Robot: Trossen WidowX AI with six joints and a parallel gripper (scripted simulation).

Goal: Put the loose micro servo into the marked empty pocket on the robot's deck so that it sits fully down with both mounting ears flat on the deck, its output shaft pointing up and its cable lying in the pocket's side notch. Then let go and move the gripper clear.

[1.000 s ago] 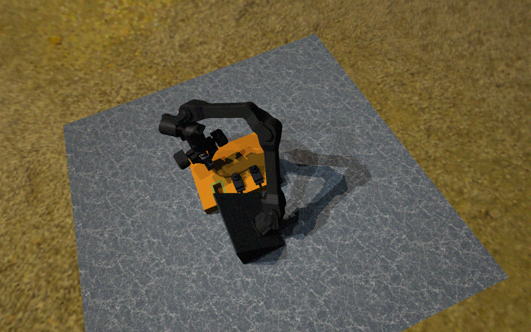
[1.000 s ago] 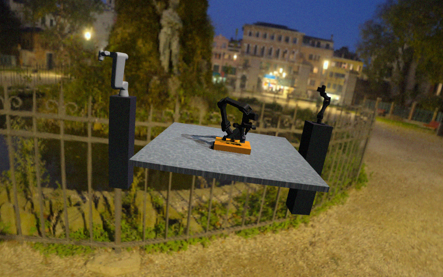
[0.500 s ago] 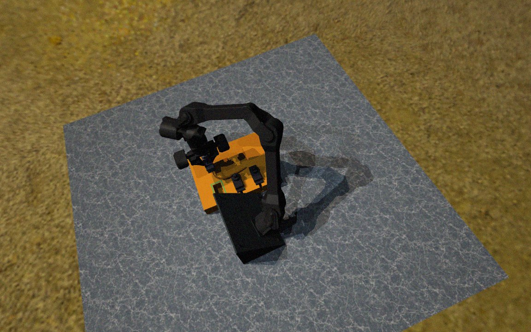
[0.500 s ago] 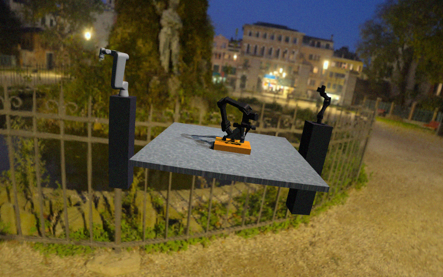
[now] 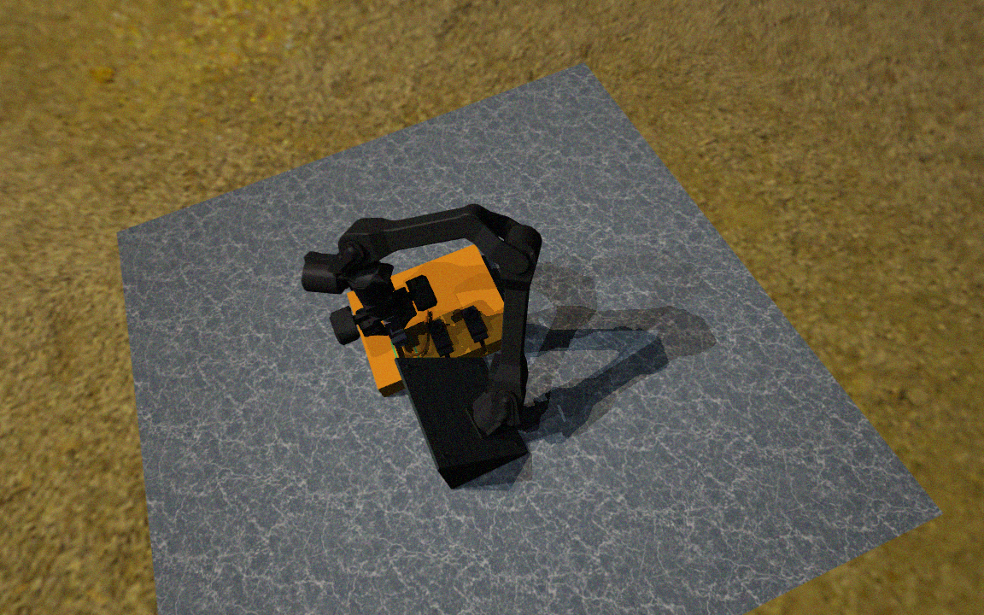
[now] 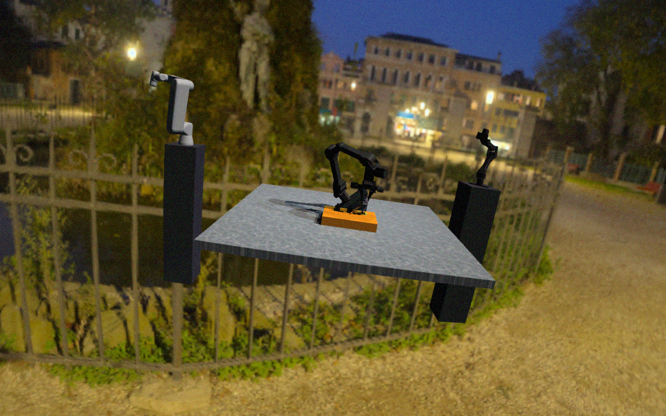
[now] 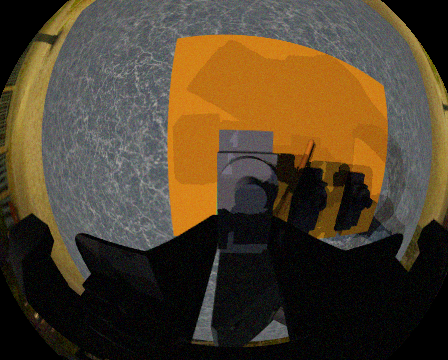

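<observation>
Right now the orange deck is 8 cm ahead of my gripper tip, 8 cm to the right of it and 10 cm below it.
</observation>
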